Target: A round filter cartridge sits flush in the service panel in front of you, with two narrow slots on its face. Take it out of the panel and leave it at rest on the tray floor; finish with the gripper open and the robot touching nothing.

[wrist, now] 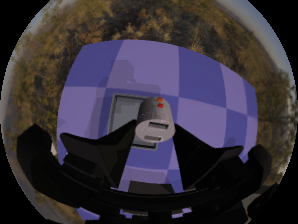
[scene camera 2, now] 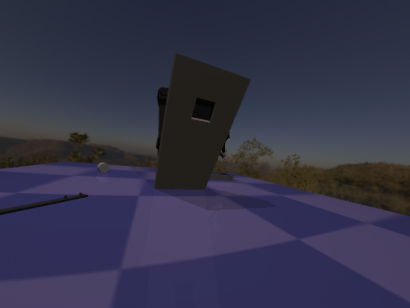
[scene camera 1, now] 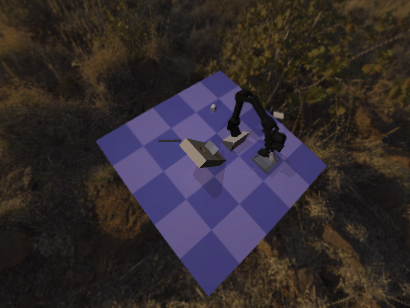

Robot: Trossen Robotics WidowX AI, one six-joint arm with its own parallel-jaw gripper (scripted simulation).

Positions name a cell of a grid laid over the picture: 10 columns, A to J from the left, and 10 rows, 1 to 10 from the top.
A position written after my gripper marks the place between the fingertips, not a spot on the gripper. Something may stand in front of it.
In view: my gripper (wrist: F6), a filter cartridge (wrist: F6), a tan service panel (scene camera 2: E4) and a grey tray (wrist: E5).
The tan service panel is seen too in scene camera 1 (scene camera 1: E6).
